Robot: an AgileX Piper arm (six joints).
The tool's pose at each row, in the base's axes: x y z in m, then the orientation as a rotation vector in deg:
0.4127, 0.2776, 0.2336, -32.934, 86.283, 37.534
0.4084, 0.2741, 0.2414, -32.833, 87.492, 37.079
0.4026, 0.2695, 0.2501, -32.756, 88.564, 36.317
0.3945, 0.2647, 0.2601, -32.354, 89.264, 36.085
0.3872, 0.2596, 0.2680, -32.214, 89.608, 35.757
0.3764, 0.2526, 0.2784, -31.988, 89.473, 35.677
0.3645, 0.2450, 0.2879, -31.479, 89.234, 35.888
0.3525, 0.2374, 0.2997, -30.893, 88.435, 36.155
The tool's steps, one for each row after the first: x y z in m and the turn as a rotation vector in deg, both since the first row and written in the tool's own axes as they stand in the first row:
-0.0077, 0.0010, -0.0055, 0.504, 1.077, 0.208
-0.0164, 0.0023, -0.0129, 1.166, 2.069, 0.163
-0.0262, 0.0052, -0.0221, 1.644, 2.565, 0.486
-0.0340, 0.0072, -0.0309, 1.977, 2.850, 0.481
-0.0442, 0.0104, -0.0435, 2.150, 2.653, 0.501
-0.0535, 0.0139, -0.0573, 2.300, 2.232, 0.813
-0.0650, 0.0177, -0.0712, 2.394, 1.278, 0.999

